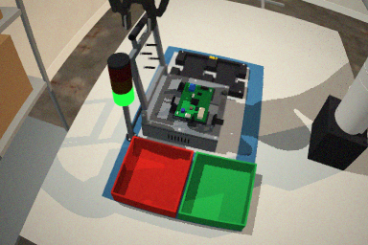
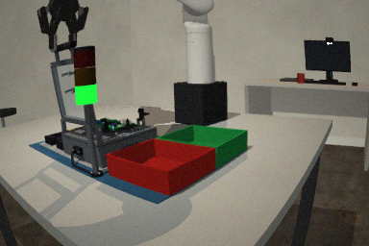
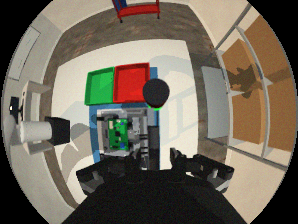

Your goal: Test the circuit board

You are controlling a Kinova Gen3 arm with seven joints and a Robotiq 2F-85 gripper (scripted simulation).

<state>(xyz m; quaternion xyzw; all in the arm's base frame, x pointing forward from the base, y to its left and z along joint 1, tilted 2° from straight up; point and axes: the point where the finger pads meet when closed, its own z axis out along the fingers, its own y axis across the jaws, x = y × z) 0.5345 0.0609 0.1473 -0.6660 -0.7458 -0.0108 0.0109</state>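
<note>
My hand is 200 mm above the green circuit board, 130 mm past it and 10 mm to the left of it. Also, from my hand: tester lid (90 mm below, 20 mm behind); green bin (260 mm below, 260 mm behind, 170 mm to the left); red bin (260 mm below, 190 mm to the left, 110 mm behind).
</note>
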